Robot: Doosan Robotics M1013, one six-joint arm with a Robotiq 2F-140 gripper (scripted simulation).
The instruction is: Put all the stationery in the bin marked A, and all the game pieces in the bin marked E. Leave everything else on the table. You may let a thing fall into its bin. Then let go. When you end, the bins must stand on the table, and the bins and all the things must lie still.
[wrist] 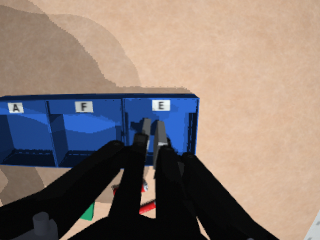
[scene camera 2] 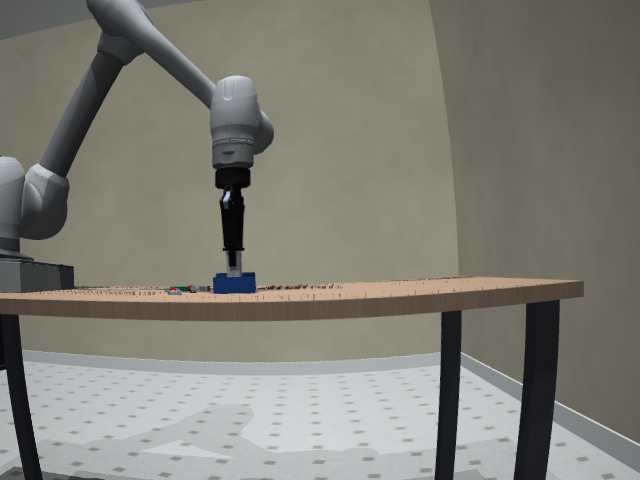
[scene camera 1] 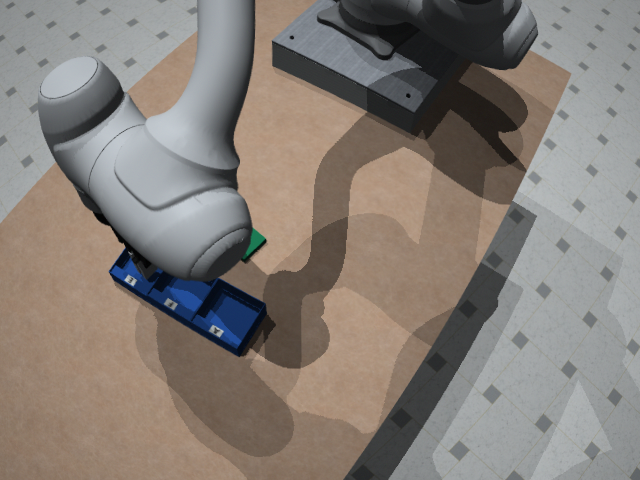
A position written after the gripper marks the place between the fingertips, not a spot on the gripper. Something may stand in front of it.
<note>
In view: the gripper [scene camera 2: 234,283].
The gripper also shows in the wrist view [wrist: 152,130].
</note>
